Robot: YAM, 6 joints.
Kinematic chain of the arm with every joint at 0, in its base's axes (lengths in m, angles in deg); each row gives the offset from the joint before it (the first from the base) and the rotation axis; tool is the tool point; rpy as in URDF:
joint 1: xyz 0 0 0.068 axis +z
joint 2: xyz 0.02 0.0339 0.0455 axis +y
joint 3: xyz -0.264 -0.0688 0 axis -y
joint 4: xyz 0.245 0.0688 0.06 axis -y
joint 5: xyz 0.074 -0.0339 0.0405 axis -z
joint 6: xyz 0.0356 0 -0.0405 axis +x
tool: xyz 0 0 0 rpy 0 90 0
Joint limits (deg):
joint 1: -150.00..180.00
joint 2: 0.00..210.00
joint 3: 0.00..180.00
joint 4: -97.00..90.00
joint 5: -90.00..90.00
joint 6: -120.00..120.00
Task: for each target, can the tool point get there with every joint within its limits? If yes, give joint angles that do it. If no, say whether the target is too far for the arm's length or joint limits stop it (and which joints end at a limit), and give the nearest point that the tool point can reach.
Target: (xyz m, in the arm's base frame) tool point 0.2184 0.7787 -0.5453
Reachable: no: too far | nearest point 0.1383 0.4932 -0.2664 | short by 0.407 m
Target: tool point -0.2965 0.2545 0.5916
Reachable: yes | joints 141.03 114.69 136.00 38.68 18.69 -85.17
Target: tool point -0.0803 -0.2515 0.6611
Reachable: yes | joints -102.94 99.80 147.64 -7.89 38.01 -13.68
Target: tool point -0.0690 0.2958 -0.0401
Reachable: yes | joints 97.89 136.24 47.06 16.27 -51.08 -57.72
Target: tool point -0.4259 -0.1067 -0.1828
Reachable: no: joint limits stop it (at a limit: joint 1) | nearest point -0.4259 -0.0356 -0.1828 | short by 0.071 m
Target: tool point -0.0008 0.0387 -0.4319
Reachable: no: joint limits stop it (at a limit: joint 2) | nearest point -0.0018 0.0848 -0.3411 | short by 0.102 m
